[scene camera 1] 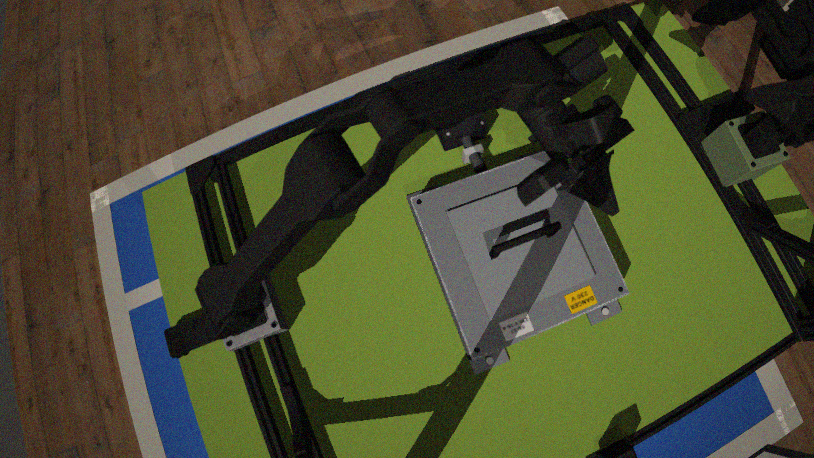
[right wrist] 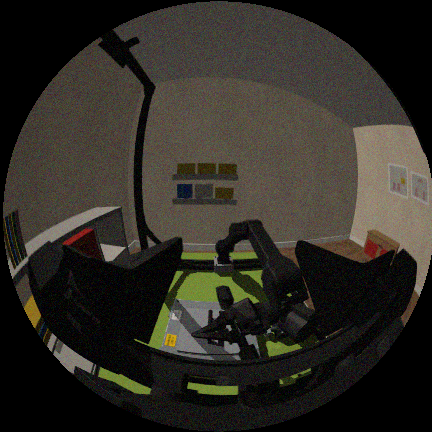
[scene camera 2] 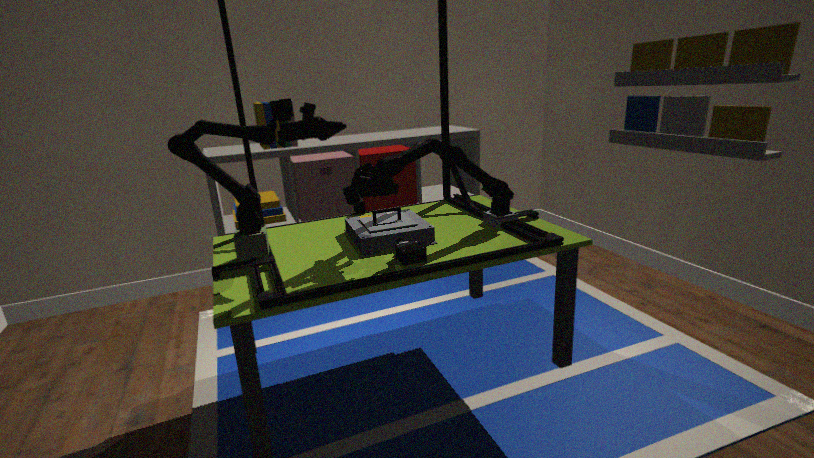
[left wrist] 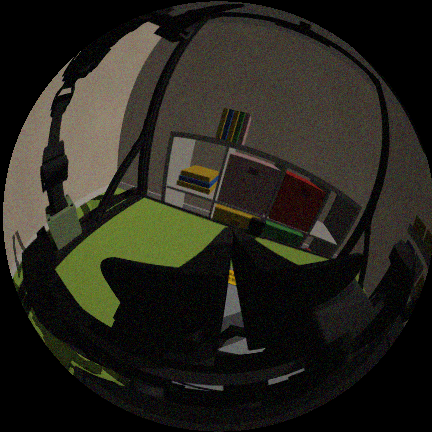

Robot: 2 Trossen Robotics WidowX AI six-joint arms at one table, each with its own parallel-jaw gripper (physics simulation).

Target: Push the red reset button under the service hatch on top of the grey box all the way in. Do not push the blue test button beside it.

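The grey box (scene camera 1: 446,256) (scene camera 2: 375,244) (left wrist: 231,302) (right wrist: 191,305) stands on the green table. Its service hatch (scene camera 1: 472,273) lies flat on top, with a black handle (scene camera 1: 523,239) (scene camera 2: 387,210) upright on it. The red reset button and the blue test button do not show in any view. My left gripper (scene camera 1: 613,209) (scene camera 2: 355,209) (left wrist: 230,233) (right wrist: 191,334) is shut and empty, its tips near the box's right edge in scene camera 1. Its arm hides the box's upper right corner there. My right gripper (scene camera 2: 343,125) is open and empty, high above the table, away from the box.
A dark block (scene camera 1: 455,135) (scene camera 2: 410,251) with a grey plug stands beside the box. A yellow danger label (scene camera 1: 580,299) (right wrist: 170,340) is on the box top. Black rails (scene camera 1: 256,364) and the right arm's base block (scene camera 1: 731,153) (left wrist: 64,226) flank the work area.
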